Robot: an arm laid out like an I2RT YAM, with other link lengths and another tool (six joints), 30 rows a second.
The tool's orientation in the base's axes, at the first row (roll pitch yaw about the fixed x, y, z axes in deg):
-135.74 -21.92 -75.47
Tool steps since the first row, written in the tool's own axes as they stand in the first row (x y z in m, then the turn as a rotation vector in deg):
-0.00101 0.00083 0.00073 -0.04 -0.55 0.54
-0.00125 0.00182 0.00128 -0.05 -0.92 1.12
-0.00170 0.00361 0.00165 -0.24 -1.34 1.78
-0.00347 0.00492 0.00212 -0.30 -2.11 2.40
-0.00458 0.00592 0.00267 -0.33 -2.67 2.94
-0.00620 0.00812 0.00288 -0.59 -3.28 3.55
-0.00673 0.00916 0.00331 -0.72 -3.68 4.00
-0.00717 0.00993 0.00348 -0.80 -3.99 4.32
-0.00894 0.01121 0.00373 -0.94 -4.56 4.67
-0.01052 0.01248 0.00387 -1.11 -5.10 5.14
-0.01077 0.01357 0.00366 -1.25 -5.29 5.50
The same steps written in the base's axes. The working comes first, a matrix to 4 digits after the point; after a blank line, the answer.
The tool's axes in the first row as the columns of a matrix, in the base's axes (used below as rounded here):
0.2327 -0.6279 0.7427
-0.8980 -0.4319 -0.0837
0.3733 -0.6475 -0.6644

-0.00021 0.00049 -0.00140 0.74 0.23 -0.02
-0.00048 0.00023 -0.00250 1.40 0.35 -0.17
-0.00144 -0.00017 -0.00407 2.11 0.65 -0.40
-0.00232 0.00081 -0.00589 3.04 0.98 -0.34
-0.00280 0.00133 -0.00732 3.78 1.20 -0.35
-0.00440 0.00182 -0.00949 4.56 1.65 -0.46
-0.00486 0.00181 -0.01064 5.11 1.90 -0.54
-0.00532 0.00186 -0.01142 5.53 2.08 -0.59
-0.00635 0.00287 -0.01307 6.11 2.42 -0.50
-0.00741 0.00373 -0.01458 6.76 2.77 -0.53
-0.00831 0.00350 -0.01524 7.12 2.95 -0.70

